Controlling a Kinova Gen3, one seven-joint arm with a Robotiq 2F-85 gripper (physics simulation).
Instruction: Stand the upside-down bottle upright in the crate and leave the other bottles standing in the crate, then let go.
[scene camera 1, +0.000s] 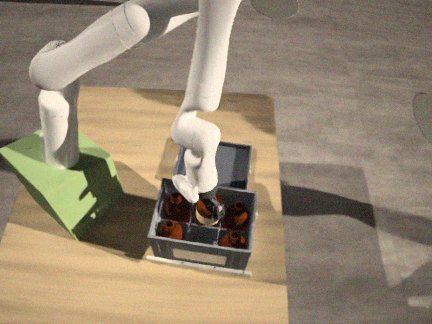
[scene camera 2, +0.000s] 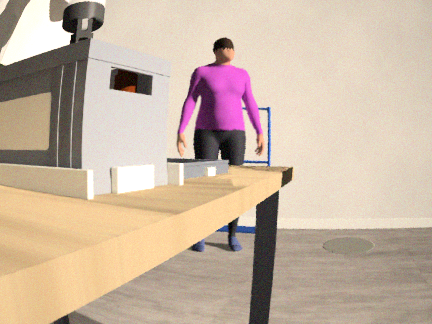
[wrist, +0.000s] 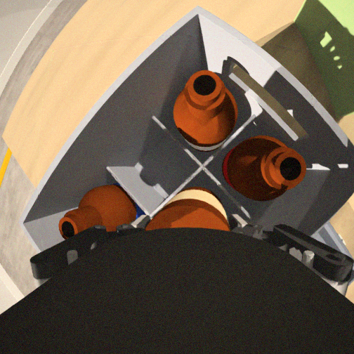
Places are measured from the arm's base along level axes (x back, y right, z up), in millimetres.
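Pixels of known places: gripper, fingertip midpoint: (scene camera 1: 207, 210); arm's base, link origin: (scene camera 1: 62, 157).
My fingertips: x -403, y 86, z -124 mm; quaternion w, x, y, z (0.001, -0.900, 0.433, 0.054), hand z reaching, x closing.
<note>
For each thing: its top centre in the pictures, then the offset to it from my fingertips. Level surfaces: height alone.
- grey crate, top centre: (scene camera 2: 66, 66) (scene camera 1: 204, 213) dx +7, dy +32, dz +41 mm
- upside-down bottle, top centre: (scene camera 1: 208, 203) dx -4, dy -6, dz +31 mm
- shallow grey tray, top centre: (scene camera 2: 149, 159) (scene camera 1: 213, 161) dx -22, dy -244, dz -108 mm
- wooden table, surface height: dz -134 mm
The grey crate (scene camera 1: 237, 257) (scene camera 2: 125, 125) (wrist: 125, 107) has six compartments. The upside-down bottle (scene camera 1: 207, 218) (wrist: 187, 215), brown with a cream label band, is in the back middle compartment in scene camera 1. Brown bottles stand neck up at back left (scene camera 1: 176, 206) (wrist: 240, 167), back right (scene camera 1: 236, 216), front left (scene camera 1: 171, 230) (wrist: 205, 115) and front right (scene camera 1: 233, 240) (wrist: 107, 205). The front middle compartment holds no bottle. My gripper (scene camera 1: 207, 210) (wrist: 189, 225) reaches down into the crate, shut on the upside-down bottle, one finger at each side. Its palm hides much of that bottle in the wrist view.
A shallow grey tray (scene camera 1: 234, 162) (scene camera 2: 202, 171) lies behind the crate. White strips (scene camera 1: 200, 266) (scene camera 2: 45, 179) edge the crate on the wooden table (scene camera 1: 100, 285) (scene camera 2: 150, 215). The green arm base (scene camera 1: 62, 192) (wrist: 325, 55) is at the left. A person (scene camera 2: 221, 100) stands beyond the table.
</note>
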